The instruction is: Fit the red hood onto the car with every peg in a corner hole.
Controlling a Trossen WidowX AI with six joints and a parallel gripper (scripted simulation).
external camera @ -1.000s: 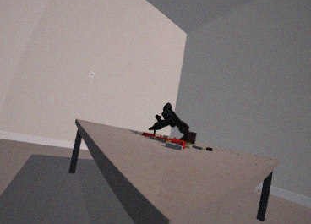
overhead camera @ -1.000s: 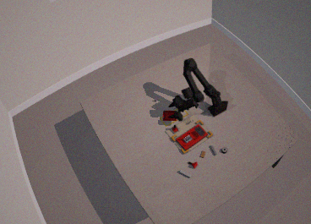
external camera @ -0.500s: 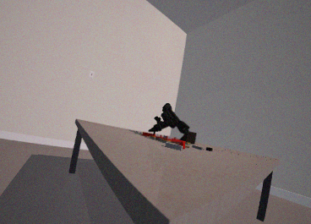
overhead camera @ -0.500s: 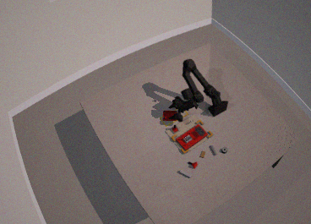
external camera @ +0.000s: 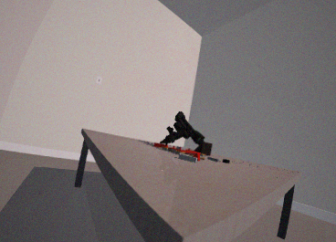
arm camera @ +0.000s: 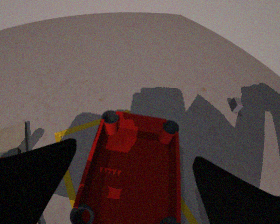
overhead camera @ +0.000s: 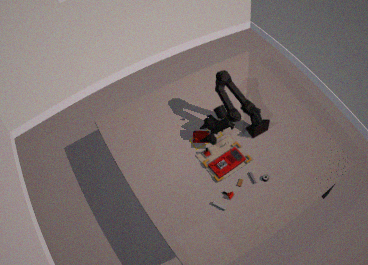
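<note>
The red hood is 20 mm below my gripper tip.
</note>
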